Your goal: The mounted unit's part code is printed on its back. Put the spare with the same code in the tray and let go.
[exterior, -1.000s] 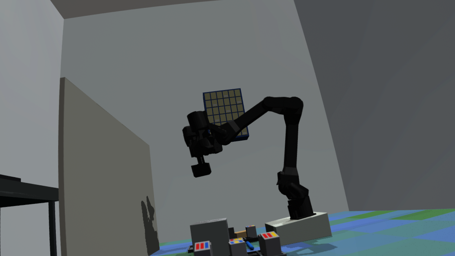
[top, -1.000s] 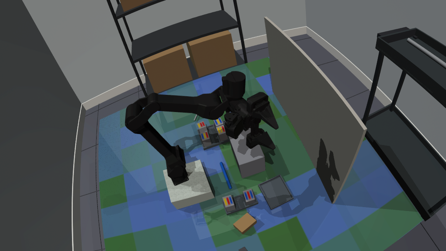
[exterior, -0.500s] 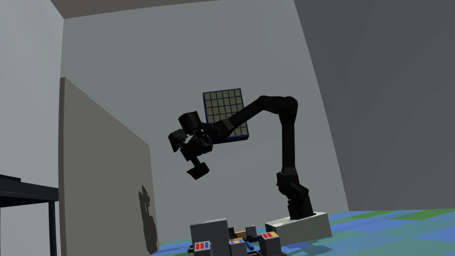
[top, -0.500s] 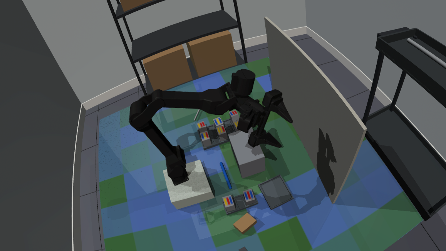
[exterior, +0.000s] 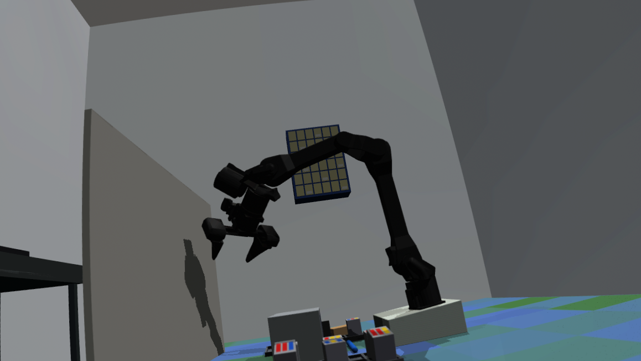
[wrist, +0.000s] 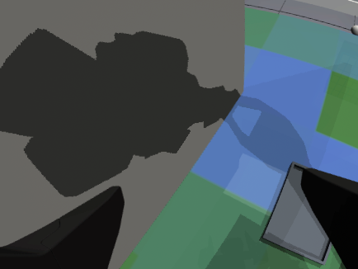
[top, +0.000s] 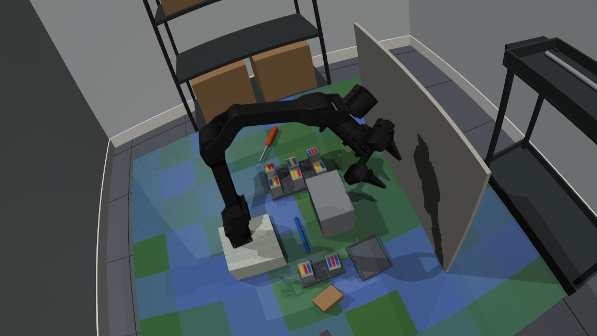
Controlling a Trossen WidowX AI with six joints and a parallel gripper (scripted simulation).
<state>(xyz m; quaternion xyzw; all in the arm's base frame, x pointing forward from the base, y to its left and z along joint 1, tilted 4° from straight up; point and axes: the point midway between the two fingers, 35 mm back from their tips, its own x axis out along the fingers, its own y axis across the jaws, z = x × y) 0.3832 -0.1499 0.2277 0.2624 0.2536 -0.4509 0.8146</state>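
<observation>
The rack is 25 cm behind my gripper tip, 3 cm to the right of it and 23 cm below it. Also, from my gripper tip: grey box 12 cm behind, 15 cm to the left, 19 cm below; tall grey panel 12 cm ahead, 9 cm to the left, 2 cm below; dark tray 11 cm behind, 6 cm to the right, 24 cm below.
</observation>
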